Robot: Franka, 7 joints.
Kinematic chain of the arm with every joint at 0, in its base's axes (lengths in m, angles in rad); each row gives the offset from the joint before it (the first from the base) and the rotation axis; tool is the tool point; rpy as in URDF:
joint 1: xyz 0 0 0.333 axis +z
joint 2: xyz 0 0 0 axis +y
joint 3: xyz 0 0 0.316 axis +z
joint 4: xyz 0.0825 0 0 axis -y
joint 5: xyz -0.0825 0 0.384 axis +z
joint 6: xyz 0 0 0 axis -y
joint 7: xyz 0.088 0 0 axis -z
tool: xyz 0 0 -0.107 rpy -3.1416 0 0
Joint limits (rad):
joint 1: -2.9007..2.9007
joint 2: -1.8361..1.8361
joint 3: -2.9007..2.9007
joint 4: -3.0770..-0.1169
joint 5: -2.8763..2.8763
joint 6: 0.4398..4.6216
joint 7: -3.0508..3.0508
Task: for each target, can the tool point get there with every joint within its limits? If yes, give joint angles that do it. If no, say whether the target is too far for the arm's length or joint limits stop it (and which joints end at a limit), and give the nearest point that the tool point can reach.
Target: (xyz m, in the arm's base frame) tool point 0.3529 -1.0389 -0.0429
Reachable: no: too far | nearest point 0.2610 -0.7685 0.0550 | short by 0.302 m
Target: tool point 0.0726 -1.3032 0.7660
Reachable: no: too far | nearest point 0.0453 -0.8130 0.6031 | short by 0.517 m
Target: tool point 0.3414 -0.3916 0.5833
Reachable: yes | joints -2.1798 0.3023 1.2368 -2.0361 -1.0783 4.0320 1.2662
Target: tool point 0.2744 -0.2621 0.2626
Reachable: yes | joints 1.0362 -0.2108 -2.0374 -2.4821 0.7965 1.5416 0.2478
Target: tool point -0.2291 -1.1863 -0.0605
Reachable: no: too far | nearest point -0.1547 -0.8009 0.0673 | short by 0.413 m
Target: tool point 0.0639 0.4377 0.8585
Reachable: yes | joints 0.6494 1.0844 2.4063 -0.9215 -0.1271 1.0958 -1.8701
